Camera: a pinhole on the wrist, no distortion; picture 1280 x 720 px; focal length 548.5 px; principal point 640.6 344.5 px. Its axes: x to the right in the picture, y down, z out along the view. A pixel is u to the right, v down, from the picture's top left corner.
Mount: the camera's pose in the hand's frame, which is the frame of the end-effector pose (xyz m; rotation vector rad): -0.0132 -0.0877 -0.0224 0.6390 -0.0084 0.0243
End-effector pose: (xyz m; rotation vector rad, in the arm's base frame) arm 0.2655 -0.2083 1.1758 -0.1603 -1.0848 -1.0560
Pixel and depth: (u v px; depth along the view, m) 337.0 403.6 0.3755
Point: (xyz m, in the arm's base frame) -0.1568 -0.0483 1.0506
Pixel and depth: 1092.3 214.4 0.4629
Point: -0.2381 -0.5081 1.4496
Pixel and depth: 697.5 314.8 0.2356
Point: -0.0181 -0.2501 1.1786
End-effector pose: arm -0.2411 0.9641 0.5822 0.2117 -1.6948 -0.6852
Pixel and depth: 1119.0 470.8 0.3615
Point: -0.6711 0.7346 0.6774
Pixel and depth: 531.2 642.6 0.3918
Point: -0.6447 1.0241 0.3807
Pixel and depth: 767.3 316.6 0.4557
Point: -0.6606 0.7219 0.4243
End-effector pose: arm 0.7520 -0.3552 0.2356 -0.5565 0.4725 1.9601
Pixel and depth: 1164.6 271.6 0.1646
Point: 0.8586 -0.1121 0.2171
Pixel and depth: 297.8 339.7 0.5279
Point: 1.1893 -0.2137 0.7170
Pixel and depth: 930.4 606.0 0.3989
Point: 0.7554 0.0821 0.4502
